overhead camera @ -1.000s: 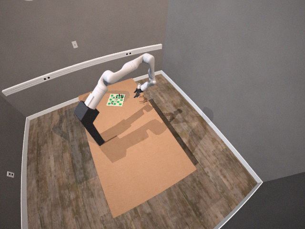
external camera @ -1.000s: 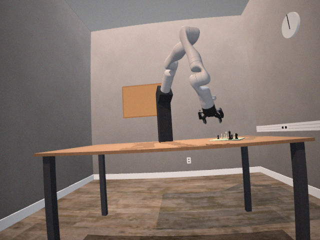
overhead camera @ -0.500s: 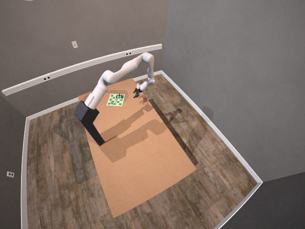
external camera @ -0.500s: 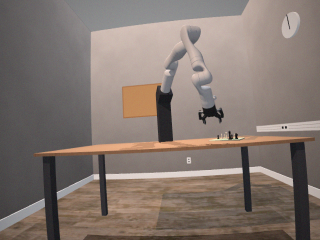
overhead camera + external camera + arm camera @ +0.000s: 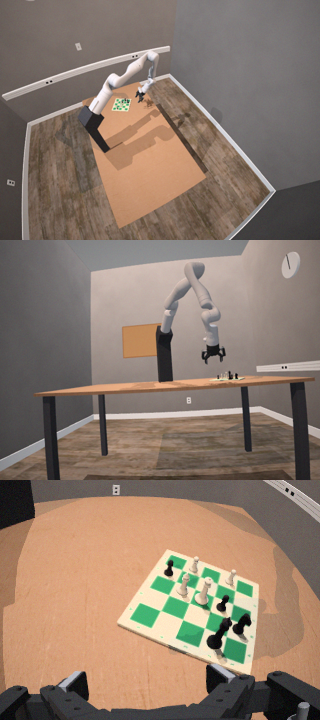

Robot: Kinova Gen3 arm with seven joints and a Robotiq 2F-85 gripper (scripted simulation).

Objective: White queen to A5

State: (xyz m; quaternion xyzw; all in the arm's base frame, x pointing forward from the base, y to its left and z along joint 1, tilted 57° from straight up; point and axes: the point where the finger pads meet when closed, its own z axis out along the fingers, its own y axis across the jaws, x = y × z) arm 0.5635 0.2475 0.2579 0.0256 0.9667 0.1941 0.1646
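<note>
My gripper is now 17 cm past the white queen, 14 cm to the right of it and 10 cm above it. Also, from my hand: cream chessboard: 17 cm behind, 14 cm to the left, 13 cm below.
</note>
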